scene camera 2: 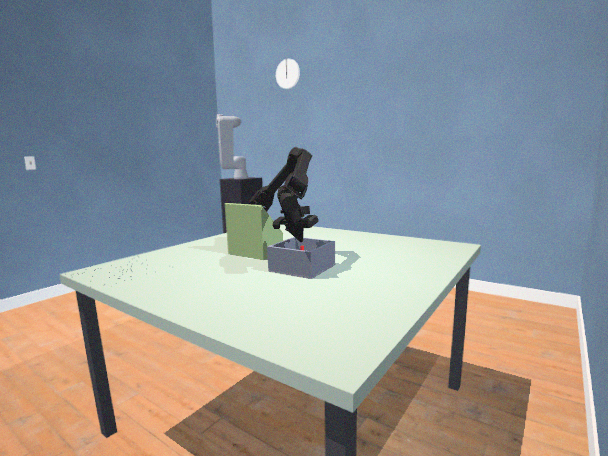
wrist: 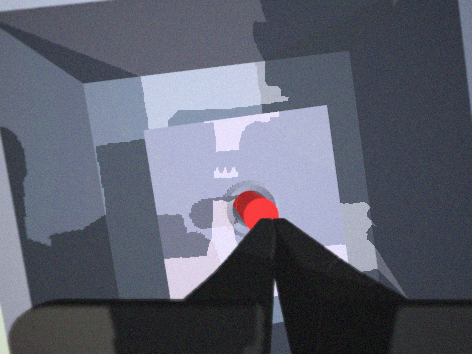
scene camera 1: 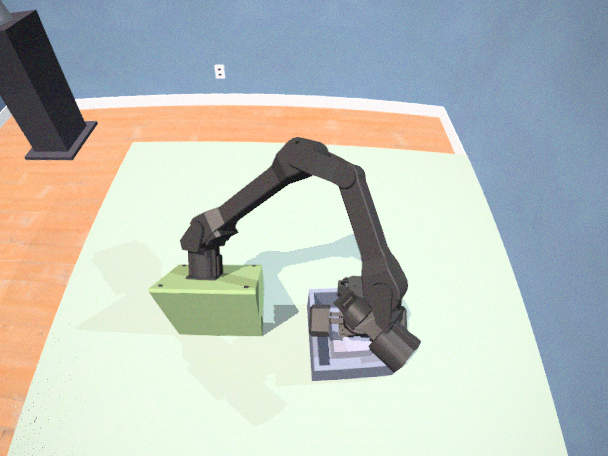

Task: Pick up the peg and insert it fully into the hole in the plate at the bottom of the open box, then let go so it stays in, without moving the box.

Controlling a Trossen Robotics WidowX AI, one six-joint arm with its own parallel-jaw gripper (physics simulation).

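Places are measured from the arm's base along level axes (x down, y back, z left), in millimetres.
Where they show: gripper, fingertip midpoint: [scene camera 2: 301, 241] [wrist: 271, 230]; arm's base at its link origin: [scene camera 2: 252, 217] [scene camera 1: 205, 275].
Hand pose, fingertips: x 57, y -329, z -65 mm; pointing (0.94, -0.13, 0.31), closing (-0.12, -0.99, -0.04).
Note:
Each offset is from my fingertips to the top centre of the thing. "spot": to the spot under its first point. Level surfaces: height alone.
A red peg @(dx +18, dy +1, dz +2 mm) [scene camera 2: 302, 248] [wrist: 261, 212] stands up out of the round hole @(spot: dx +45, dy +1, dz +13 mm) [wrist: 250, 184] in the pale plate @(dx +45, dy +1, dz +1 mm) [scene camera 1: 345, 354] [wrist: 295, 150]; in the wrist view it looks slightly tilted, and its lower part is hidden in the hole. The plate lies at the bottom of the open grey-blue box @(dx +8, dy +1, dz +1 mm) [scene camera 1: 312, 350] [scene camera 2: 292, 263] [wrist: 175, 35]. My gripper [scene camera 2: 302, 240] [wrist: 271, 230] is shut and empty. It points down into the box, its closed fingertips at the edge of the peg's top; whether they touch cannot be told. In scene camera 1 the arm hides the fingertips and the peg.
The green base block [scene camera 1: 220, 312] [scene camera 2: 244, 232] carrying the arm stands beside the box on the pale green table @(dx +105 mm) [scene camera 1: 425, 415] [scene camera 2: 250, 310]. The box walls rise around the plate on all sides. A black pedestal [scene camera 1: 45, 85] [scene camera 2: 241, 190] stands beyond the table.

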